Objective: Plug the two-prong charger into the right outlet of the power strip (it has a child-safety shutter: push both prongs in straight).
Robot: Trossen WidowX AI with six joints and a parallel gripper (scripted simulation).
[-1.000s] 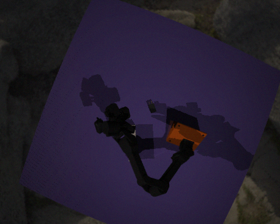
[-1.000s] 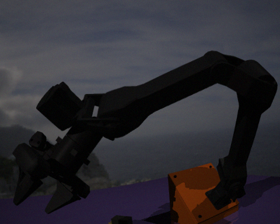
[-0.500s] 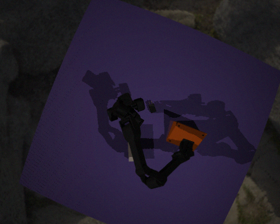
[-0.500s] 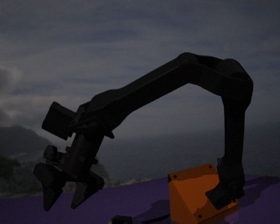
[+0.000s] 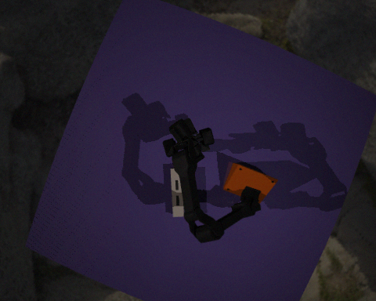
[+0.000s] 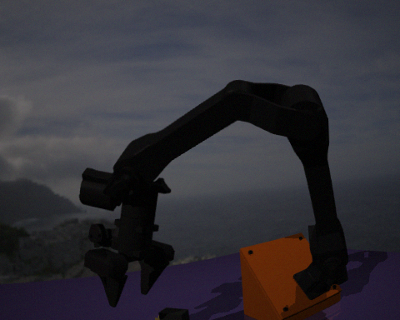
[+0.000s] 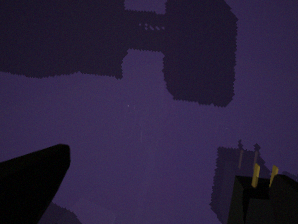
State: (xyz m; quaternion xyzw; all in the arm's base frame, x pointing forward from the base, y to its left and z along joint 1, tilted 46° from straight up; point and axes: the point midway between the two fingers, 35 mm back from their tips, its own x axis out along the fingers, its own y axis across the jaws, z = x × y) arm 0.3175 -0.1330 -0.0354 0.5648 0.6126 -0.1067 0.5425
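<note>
The black two-prong charger is 7 cm behind my gripper tip, 1 cm to the right of it and 6 cm below it.
</note>
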